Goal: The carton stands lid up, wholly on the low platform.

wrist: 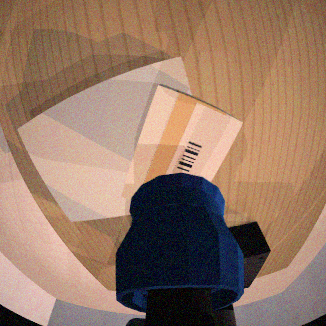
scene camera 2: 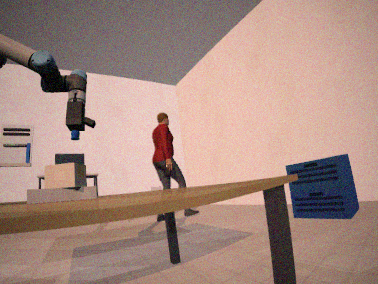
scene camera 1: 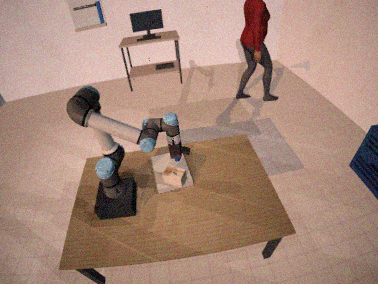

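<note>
The carton rests on the low platform. Its top face, with an orange tape strip and a barcode, is up. In scene camera 1 it sits near the platform's front edge, with its visible base within the platform's outline. In the wrist view it covers part of the platform's edge. My gripper, a blue suction cup, is open and empty. It hangs above the carton with a visible gap in scene camera 2. The cup hides the carton's near end in the wrist view.
The wooden table carries the platform and the arm's black base. A person in red is beyond the table. A desk with a monitor stands by the wall. A blue cabinet is at the right.
</note>
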